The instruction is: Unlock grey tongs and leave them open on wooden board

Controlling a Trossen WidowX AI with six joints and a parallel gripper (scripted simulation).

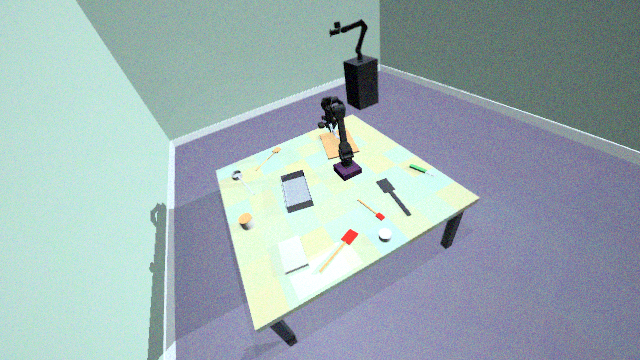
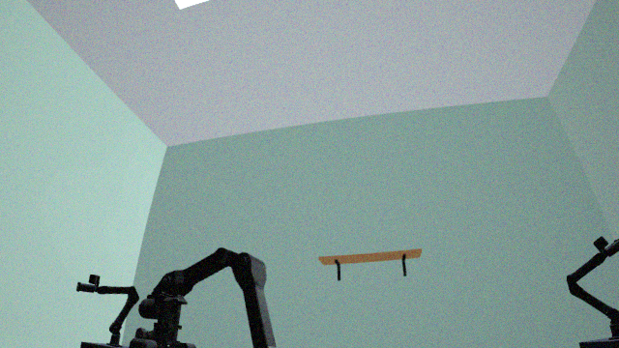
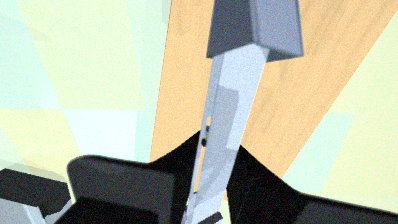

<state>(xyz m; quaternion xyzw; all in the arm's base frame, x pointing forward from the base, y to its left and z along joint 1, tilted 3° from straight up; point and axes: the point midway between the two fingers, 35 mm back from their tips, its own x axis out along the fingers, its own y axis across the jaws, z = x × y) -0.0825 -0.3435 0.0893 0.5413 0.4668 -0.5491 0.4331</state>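
The wooden board lies 30 mm behind my gripper tip, 20 mm to the left of it and 100 mm below it. From my gripper tip the other things lie so: grey roasting tin (470 mm ahead, 330 mm to the left, 80 mm below); black spatula (700 mm to the left, 100 mm below); green tool (280 mm behind, 670 mm to the left, 100 mm below).
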